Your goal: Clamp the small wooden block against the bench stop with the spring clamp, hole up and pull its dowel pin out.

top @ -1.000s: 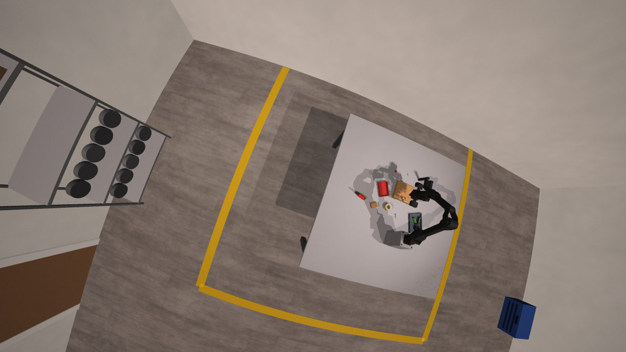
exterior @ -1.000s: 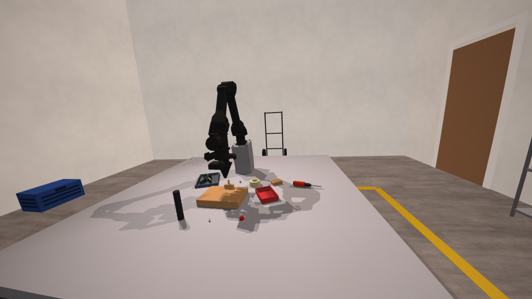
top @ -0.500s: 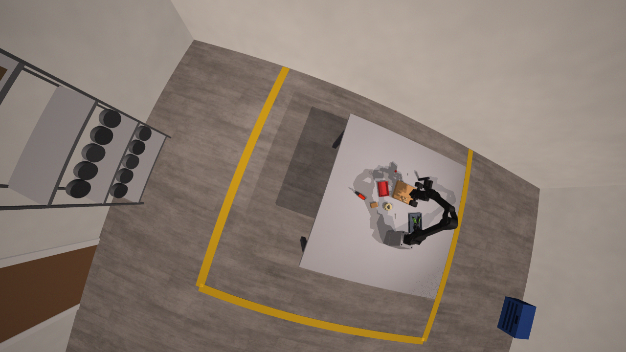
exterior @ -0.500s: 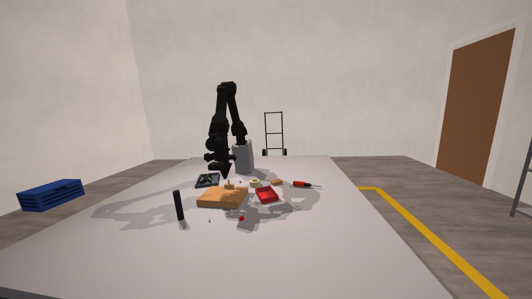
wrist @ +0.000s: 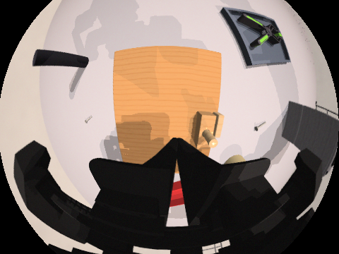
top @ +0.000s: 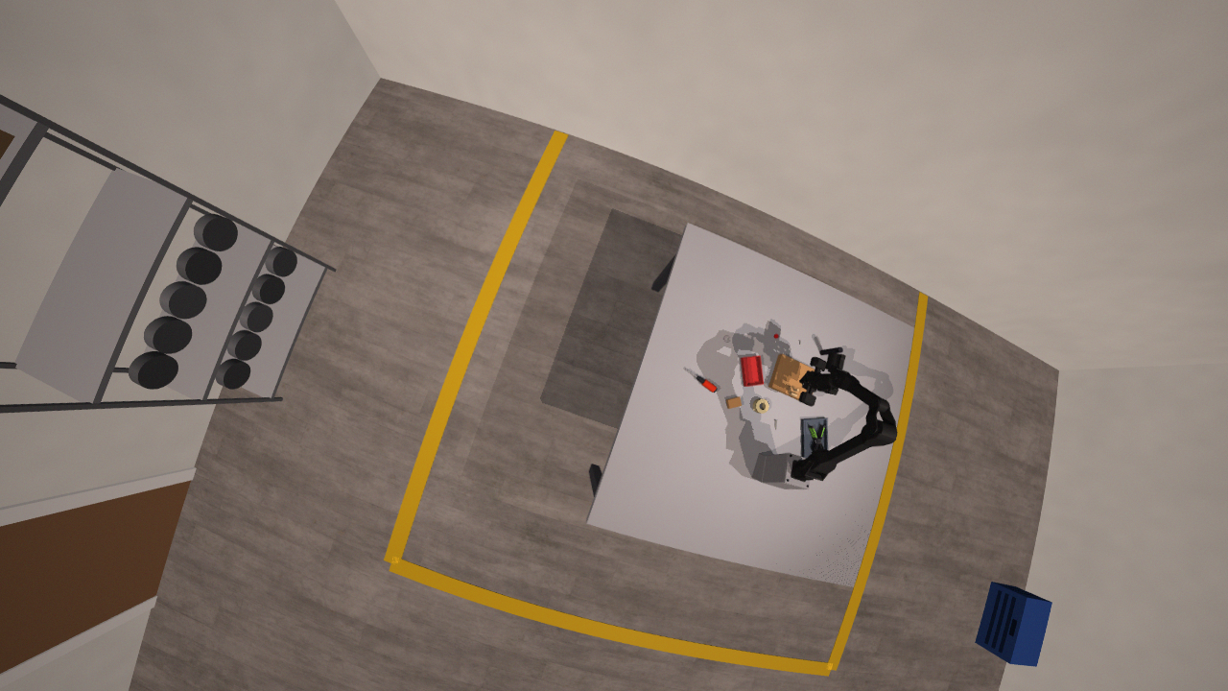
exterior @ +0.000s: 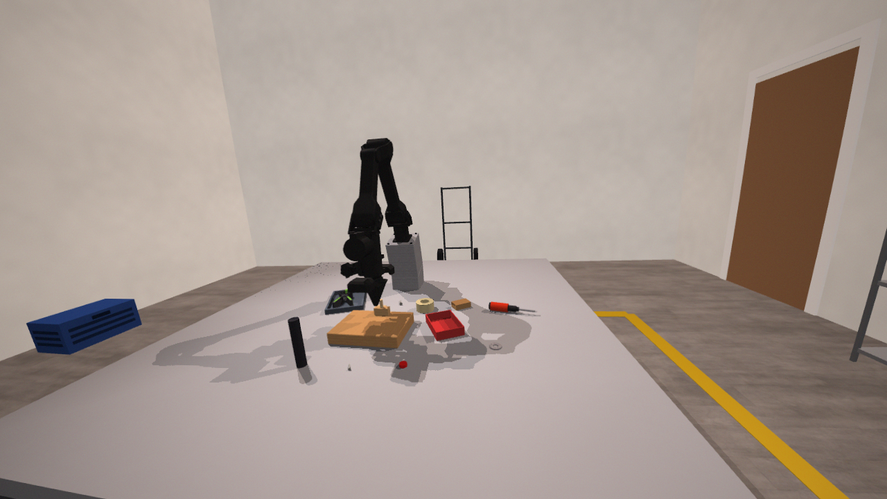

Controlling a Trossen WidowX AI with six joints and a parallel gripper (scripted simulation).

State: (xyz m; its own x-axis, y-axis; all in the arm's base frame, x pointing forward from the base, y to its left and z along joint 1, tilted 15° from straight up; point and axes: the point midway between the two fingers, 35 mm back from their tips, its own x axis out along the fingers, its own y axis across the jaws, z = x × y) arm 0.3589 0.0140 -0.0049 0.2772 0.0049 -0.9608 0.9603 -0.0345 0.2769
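Now: hand 6 cm above the dowel pin and 4 cm past it. The rest, counted from my hand: bench stop: 7 cm below, 5 cm behind, 1 cm to the right; wooden board: 10 cm below, 2 cm ahead, 1 cm to the right; small wooden block: 7 cm below, 4 cm behind.
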